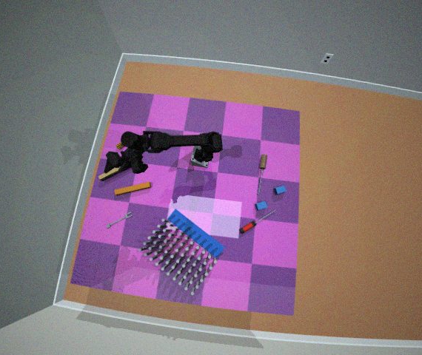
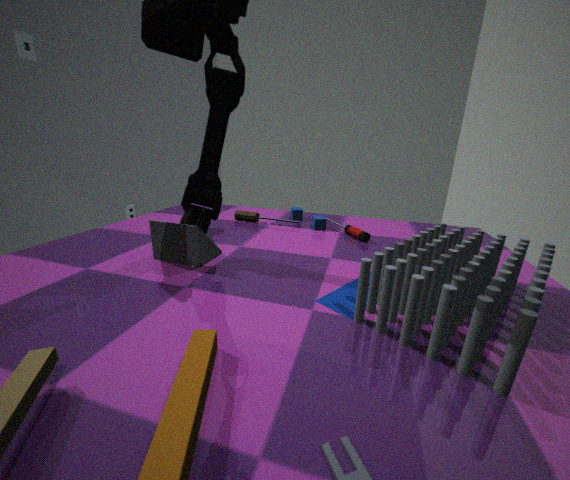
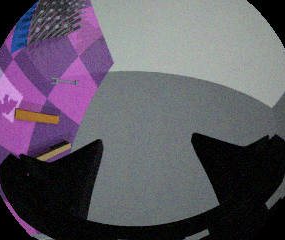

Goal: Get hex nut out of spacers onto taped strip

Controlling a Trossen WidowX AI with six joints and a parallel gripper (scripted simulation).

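Now: gripper tip 28 cm past the hook tool, 68 cm to the right of it and 42 cm above it. The rest, counted from my gripper tip: small wrench: 21 cm ahead, 8 cm to the right, 43 cm below; then yellow tool: 25 cm behind, 24 cm to the right, 41 cm below; then orange bar: 6 cm to the right, 41 cm below.
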